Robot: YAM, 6 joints.
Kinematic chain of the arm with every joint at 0, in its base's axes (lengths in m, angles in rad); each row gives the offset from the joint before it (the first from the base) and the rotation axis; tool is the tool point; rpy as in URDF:
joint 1: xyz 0 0 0.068 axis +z
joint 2: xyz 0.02 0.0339 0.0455 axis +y
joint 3: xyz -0.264 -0.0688 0 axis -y
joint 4: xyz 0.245 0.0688 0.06 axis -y
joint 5: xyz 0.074 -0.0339 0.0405 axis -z
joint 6: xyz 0.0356 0 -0.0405 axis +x
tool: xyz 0 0 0 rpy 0 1.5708 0
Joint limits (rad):
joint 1: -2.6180..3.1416
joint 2: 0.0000..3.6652
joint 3: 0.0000..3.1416
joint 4: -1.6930..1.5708
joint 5: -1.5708..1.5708
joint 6: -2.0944..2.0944
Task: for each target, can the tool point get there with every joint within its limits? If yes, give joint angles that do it. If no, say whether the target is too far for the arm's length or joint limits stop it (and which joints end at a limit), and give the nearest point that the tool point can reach.
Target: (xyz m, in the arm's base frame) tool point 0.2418 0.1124 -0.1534
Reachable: yes | joints 0.3849 2.8508 0.8259 0.9084 -0.3849 0.0755
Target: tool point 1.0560 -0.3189 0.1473
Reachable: no: too far | nearest point 0.6180 -0.1866 0.1330 | short by 0.458 m
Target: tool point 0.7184 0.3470 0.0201
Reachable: no: too far | nearest point 0.5775 0.2790 0.0389 | short by 0.158 m
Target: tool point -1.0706 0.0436 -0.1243
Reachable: no: too far | nearest point -0.6299 0.0257 -0.0246 | short by 0.452 m
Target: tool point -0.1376 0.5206 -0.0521
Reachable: yes | joints 1.7981 3.1937 2.7676 -1.0810 -0.4897 0.7942
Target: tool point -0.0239 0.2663 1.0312
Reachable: no: too far | nearest point -0.0163 0.1822 0.7178 | short by 0.325 m
